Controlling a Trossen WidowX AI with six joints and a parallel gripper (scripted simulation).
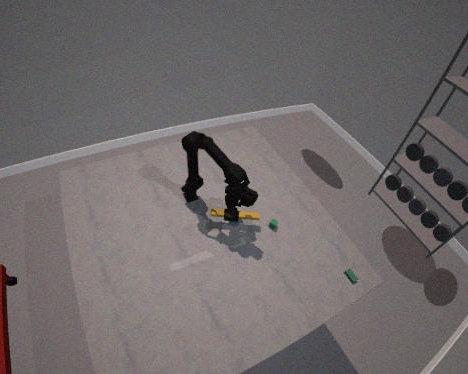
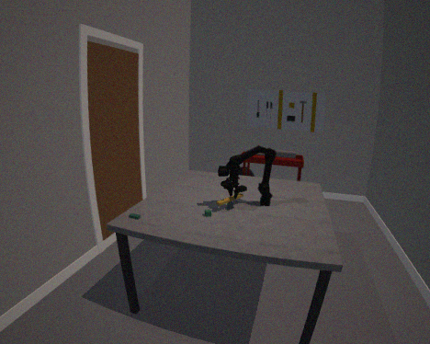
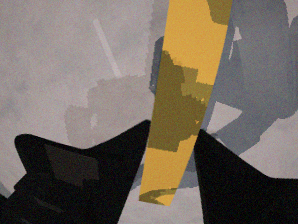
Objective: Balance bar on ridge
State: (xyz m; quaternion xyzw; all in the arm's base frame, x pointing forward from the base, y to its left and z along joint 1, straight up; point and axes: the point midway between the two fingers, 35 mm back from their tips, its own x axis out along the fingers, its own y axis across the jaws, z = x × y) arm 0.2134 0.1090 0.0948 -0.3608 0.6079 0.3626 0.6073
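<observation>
My gripper tip is 2 cm to the right of the yellow bar and 1 cm short of it. The rest, counted from my gripper tip: green cube (19 cm to the left, 11 cm ahead, 4 cm below); then flat green block (53 cm ahead, 39 cm to the left, 5 cm below).
</observation>
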